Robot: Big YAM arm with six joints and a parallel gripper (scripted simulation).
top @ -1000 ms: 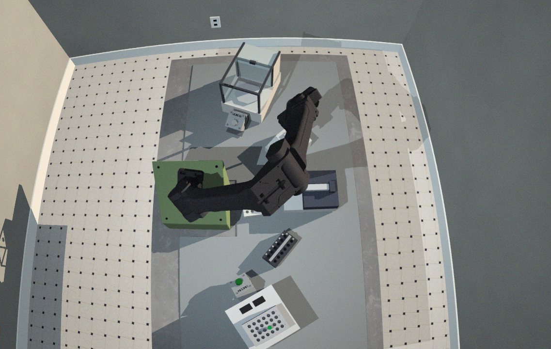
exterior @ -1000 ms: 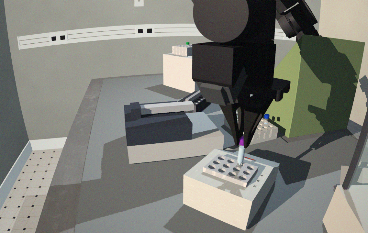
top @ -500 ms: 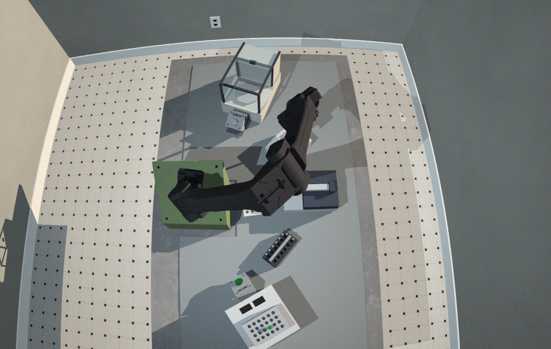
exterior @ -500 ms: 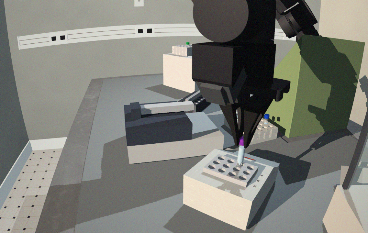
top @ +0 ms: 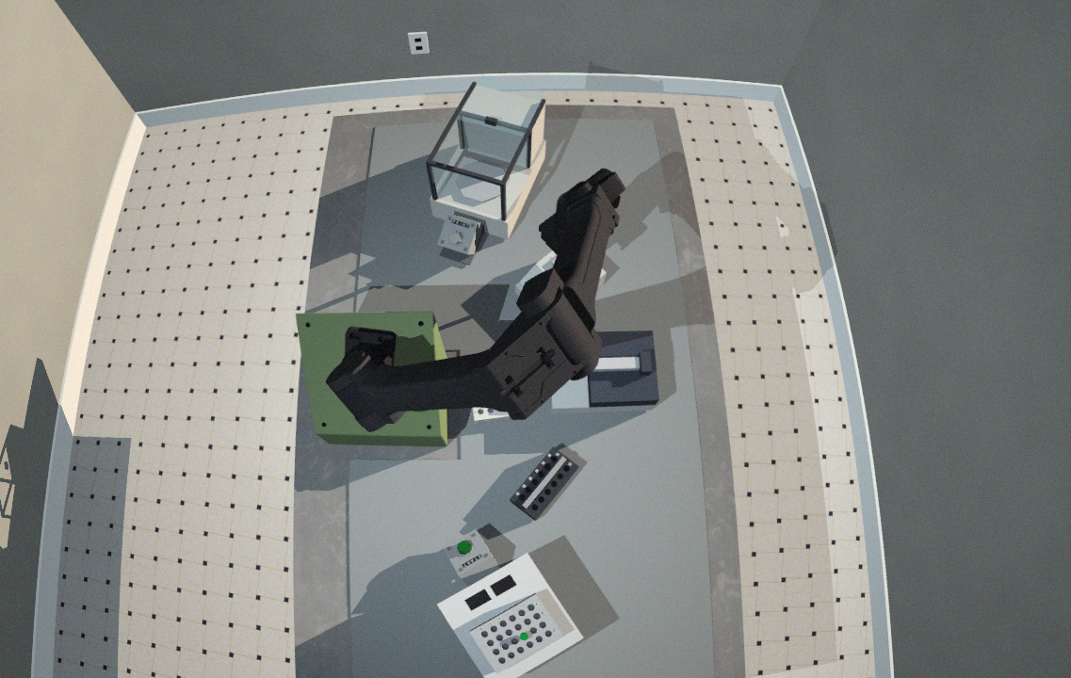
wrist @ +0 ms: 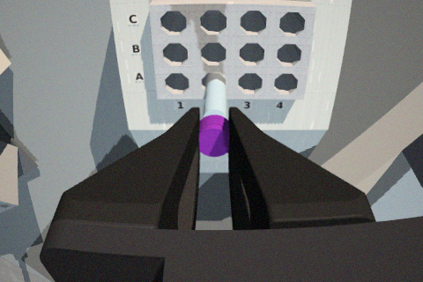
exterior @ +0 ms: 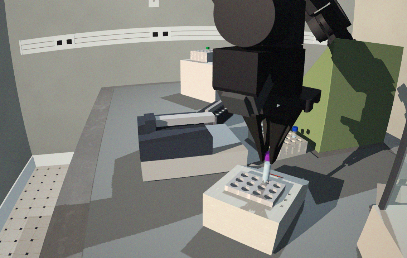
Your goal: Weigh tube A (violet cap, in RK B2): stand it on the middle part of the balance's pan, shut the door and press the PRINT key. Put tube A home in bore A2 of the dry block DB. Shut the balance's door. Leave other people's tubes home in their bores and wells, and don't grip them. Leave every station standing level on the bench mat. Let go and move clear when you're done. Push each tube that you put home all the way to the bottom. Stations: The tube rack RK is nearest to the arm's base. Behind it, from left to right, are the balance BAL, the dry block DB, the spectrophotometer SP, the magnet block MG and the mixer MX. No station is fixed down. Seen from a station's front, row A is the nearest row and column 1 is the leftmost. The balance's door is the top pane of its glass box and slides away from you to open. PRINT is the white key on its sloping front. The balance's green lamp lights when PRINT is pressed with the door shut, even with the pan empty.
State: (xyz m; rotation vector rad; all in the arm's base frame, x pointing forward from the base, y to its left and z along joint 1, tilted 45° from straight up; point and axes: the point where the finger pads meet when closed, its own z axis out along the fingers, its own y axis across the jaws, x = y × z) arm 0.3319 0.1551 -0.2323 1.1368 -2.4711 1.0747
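Now: hand 8 cm above the dry block DB and 2 cm to the left of it. Round my hand: tube rack RK 25 cm to the right, 12 cm behind, 10 cm below; octagonal balance pan 19 cm to the left, 19 cm behind, 3 cm below; spectrophotometer SP 21 cm to the right, 9 cm ahead, 4 cm below.
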